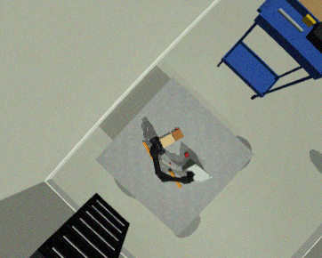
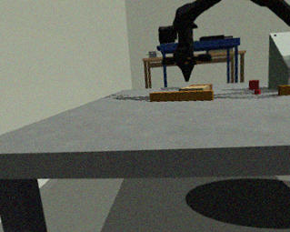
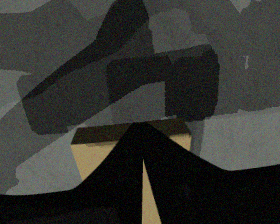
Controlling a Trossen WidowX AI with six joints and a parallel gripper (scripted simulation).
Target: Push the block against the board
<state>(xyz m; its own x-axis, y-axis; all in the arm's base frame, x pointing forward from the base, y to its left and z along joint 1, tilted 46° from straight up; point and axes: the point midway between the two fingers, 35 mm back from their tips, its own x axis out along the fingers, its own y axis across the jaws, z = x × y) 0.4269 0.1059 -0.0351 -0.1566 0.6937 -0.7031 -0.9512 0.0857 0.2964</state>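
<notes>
The square tan block lies 22 cm to the right of my gripper tip, 6 cm behind it and 4 cm below it. Round my gripper tip: small red cube (29 cm behind, 15 cm to the right, 4 cm below).
</notes>
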